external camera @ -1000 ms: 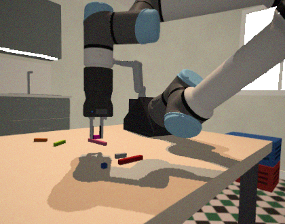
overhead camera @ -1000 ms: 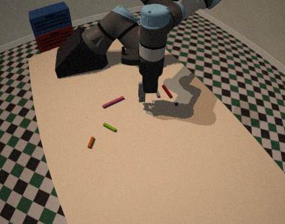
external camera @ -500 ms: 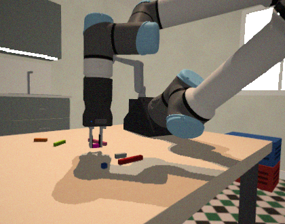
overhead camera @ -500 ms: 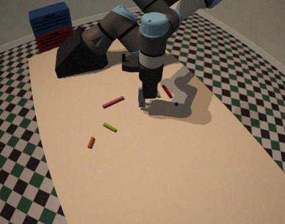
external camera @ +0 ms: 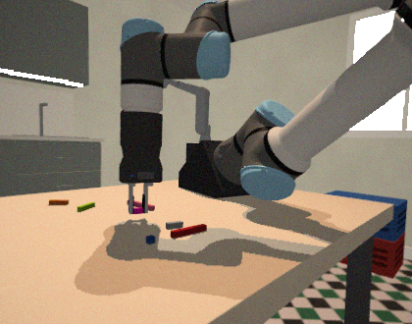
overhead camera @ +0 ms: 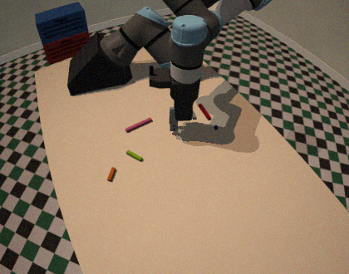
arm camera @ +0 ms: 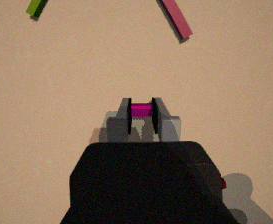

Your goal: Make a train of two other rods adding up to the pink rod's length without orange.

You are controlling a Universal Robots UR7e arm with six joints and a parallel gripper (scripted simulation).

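My gripper is now 1 cm above the magenta rod. Also, from my hand: red rod 13 cm to the left, 3 cm below, 1 cm behind; grey rod 9 cm to the left, 3 cm below, 2 cm behind; pink rod 8 cm to the right, 7 cm behind, 3 cm below.
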